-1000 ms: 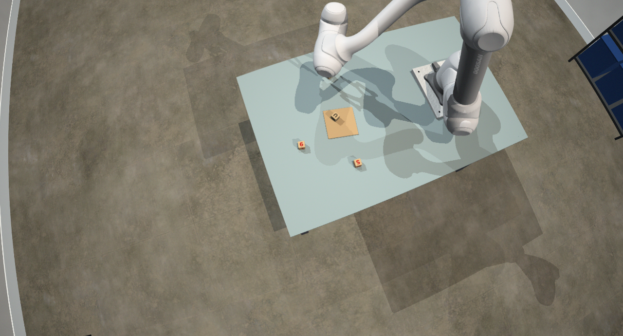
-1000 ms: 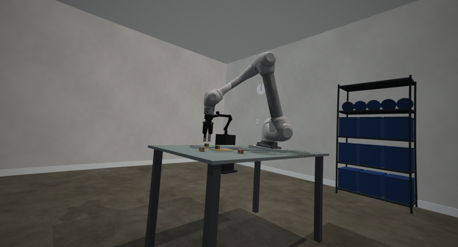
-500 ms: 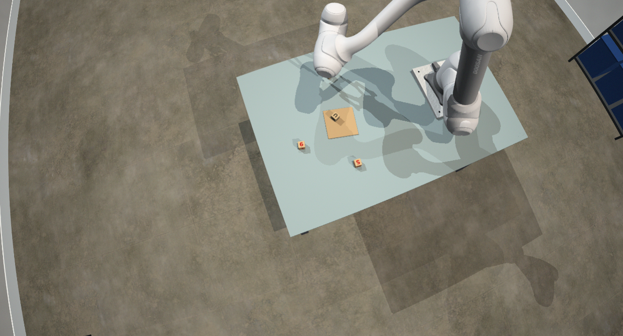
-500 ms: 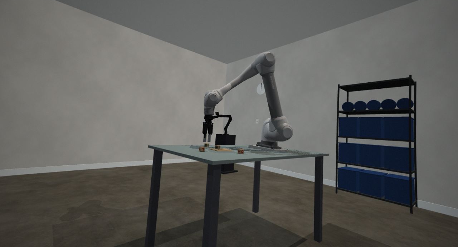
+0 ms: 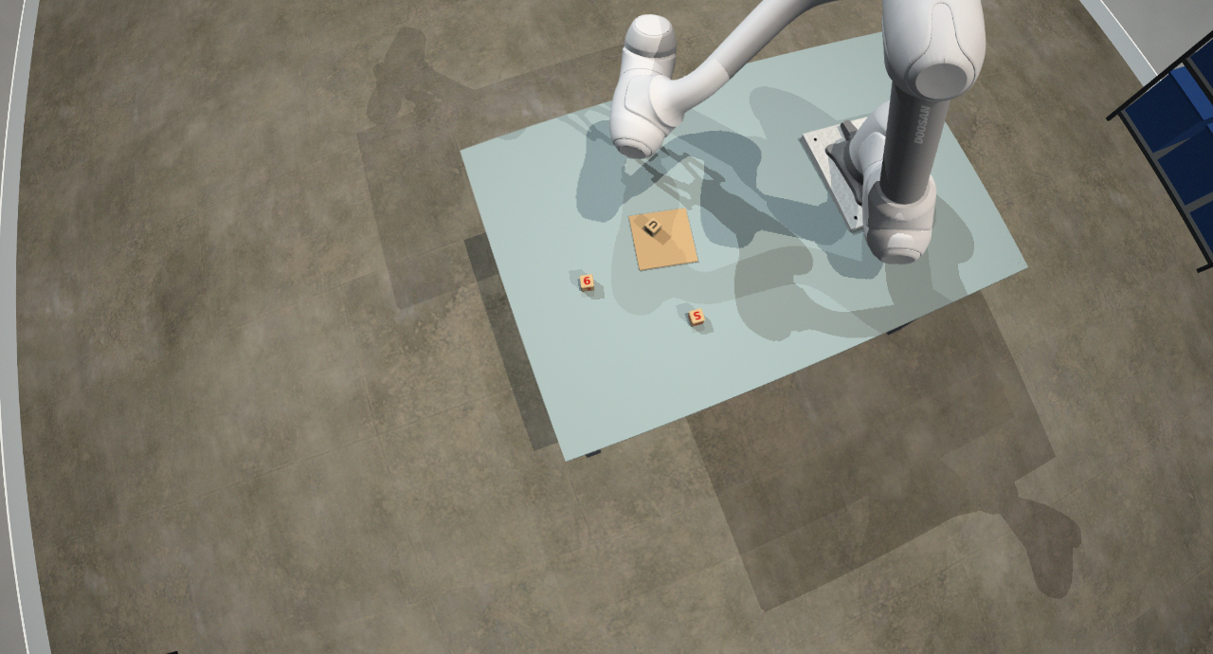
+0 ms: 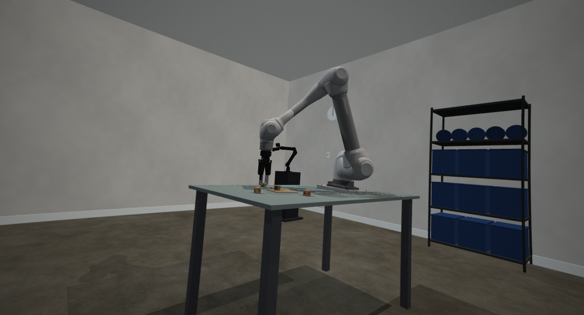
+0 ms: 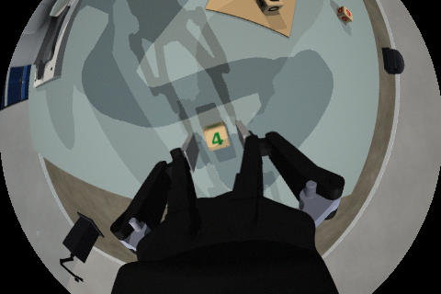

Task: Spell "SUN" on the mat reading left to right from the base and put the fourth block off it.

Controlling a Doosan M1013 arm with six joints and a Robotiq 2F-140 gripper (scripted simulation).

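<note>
Now: the N block 30 mm below my hand. The rest, counted from my hand: S block (460 mm to the left, 90 mm ahead, 30 mm below); then mat (250 mm to the left, 70 mm ahead, 40 mm below); then 6 block (280 mm ahead, 270 mm to the left, 30 mm below).
</note>
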